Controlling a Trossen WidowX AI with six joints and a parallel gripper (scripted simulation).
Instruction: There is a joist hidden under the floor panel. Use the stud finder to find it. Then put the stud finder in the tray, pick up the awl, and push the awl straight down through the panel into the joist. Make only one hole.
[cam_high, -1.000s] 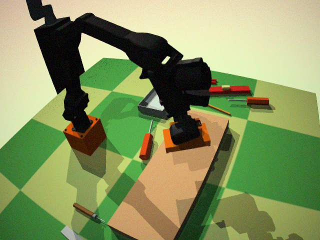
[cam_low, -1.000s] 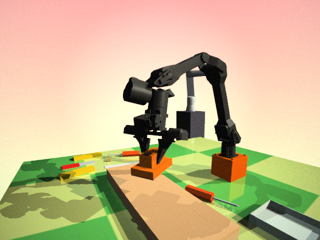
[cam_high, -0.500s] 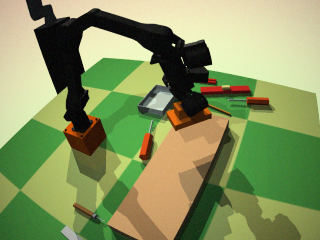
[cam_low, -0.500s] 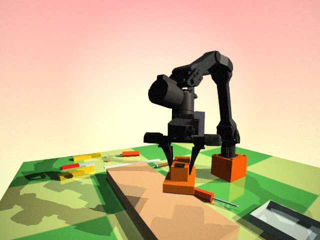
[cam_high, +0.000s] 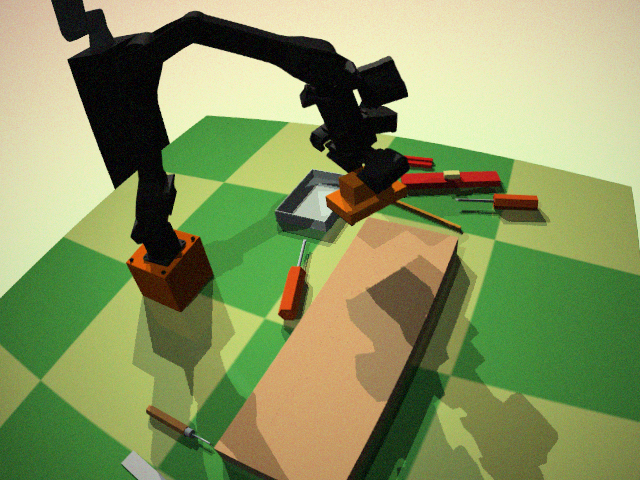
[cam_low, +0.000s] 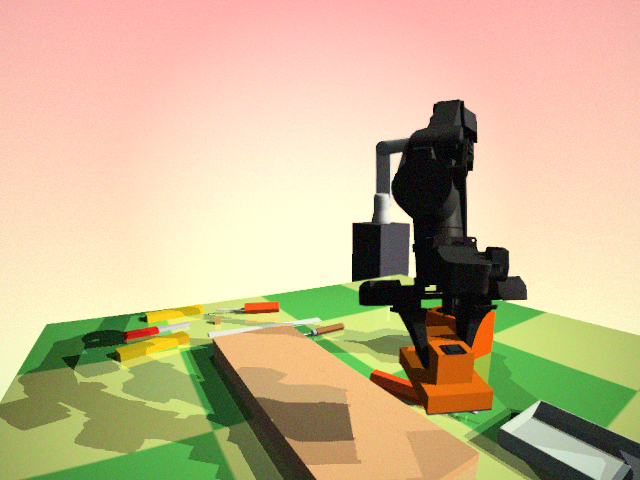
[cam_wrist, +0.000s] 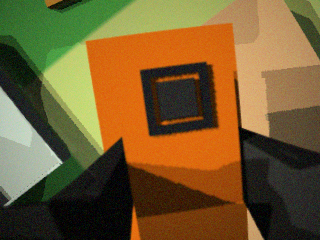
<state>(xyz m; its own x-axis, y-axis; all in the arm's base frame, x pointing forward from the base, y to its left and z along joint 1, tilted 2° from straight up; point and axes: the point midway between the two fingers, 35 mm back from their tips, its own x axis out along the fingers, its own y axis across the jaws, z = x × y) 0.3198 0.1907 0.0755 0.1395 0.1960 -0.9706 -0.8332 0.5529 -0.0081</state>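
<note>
Right now my gripper tip is 160 mm past the grey tray, 130 mm above it and 110 mm to the right of it. From my gripper tip the other things lie so: red level (260 mm to the left, 130 mm below, 100 mm ahead); then orange stud finder (20 mm above); then pencil (140 mm below, 130 mm to the left, 70 mm ahead).
</note>
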